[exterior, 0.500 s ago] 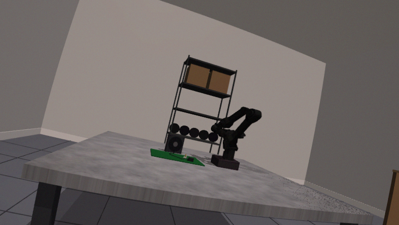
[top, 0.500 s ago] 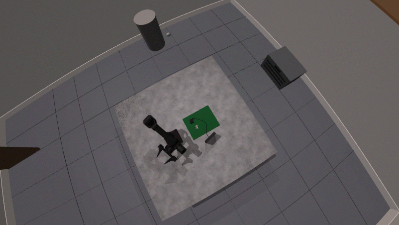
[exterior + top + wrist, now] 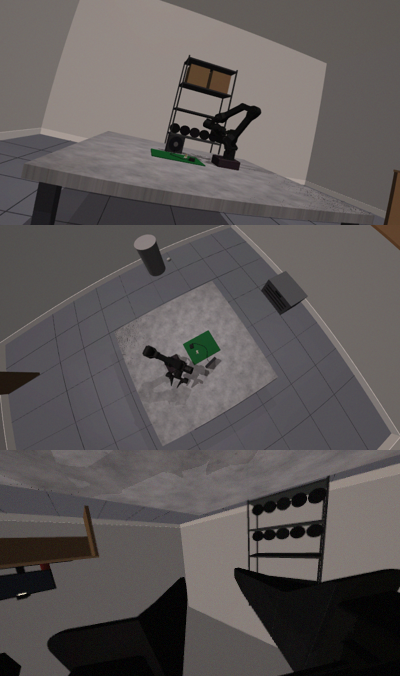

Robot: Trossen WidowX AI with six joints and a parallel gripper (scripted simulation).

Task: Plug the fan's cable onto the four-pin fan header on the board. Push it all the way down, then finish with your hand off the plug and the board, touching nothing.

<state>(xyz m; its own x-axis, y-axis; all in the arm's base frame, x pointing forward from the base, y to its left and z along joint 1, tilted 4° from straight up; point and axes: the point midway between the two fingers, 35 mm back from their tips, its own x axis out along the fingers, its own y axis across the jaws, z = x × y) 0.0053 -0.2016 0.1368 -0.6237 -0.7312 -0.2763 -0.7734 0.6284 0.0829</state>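
Now: gripper tip 25 cm short of the black plug, 31 cm to the right of it and 18 cm above it. The rest, counted from my gripper tip: black fan (36 cm ahead, 10 cm to the left, 13 cm below); white four-pin header (29 cm ahead, 24 cm to the left, 19 cm below); green board (34 cm ahead, 27 cm to the left, 20 cm below).
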